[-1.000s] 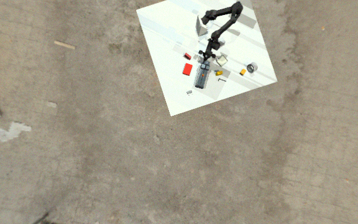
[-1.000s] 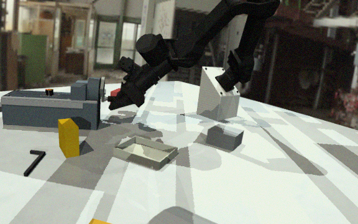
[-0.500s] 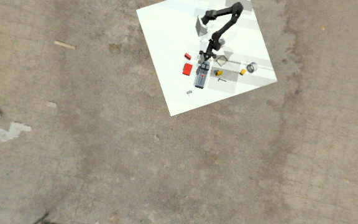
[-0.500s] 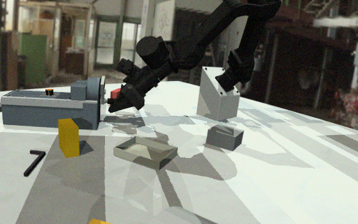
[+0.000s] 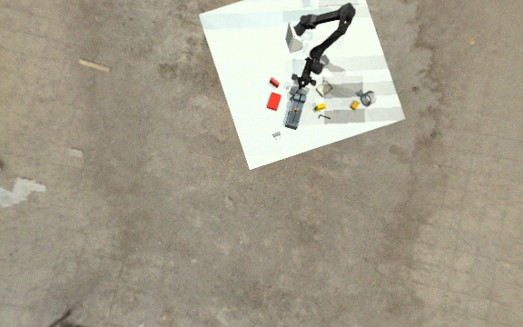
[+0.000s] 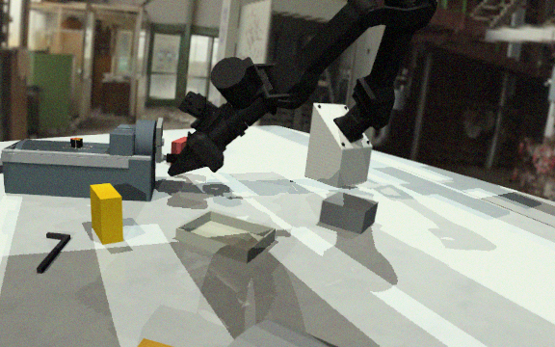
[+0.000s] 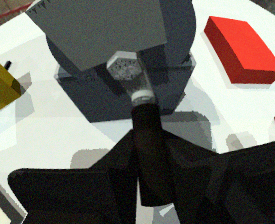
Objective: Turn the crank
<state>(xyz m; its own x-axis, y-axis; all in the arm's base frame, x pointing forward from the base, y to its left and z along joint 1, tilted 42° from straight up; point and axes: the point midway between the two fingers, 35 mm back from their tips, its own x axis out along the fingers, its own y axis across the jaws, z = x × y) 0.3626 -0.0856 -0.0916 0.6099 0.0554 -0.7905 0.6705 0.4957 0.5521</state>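
Now: the dark crank handle 1 cm behind my gripper tip, 1 cm to the left of it and 3 cm above it. Also, from my gripper tip: red pointer: 13 cm ahead, 11 cm to the right, 5 cm above; then shallow grey tray: 6 cm ahead, 20 cm to the left, 3 cm below; then yellow block: 18 cm ahead, 9 cm to the left.
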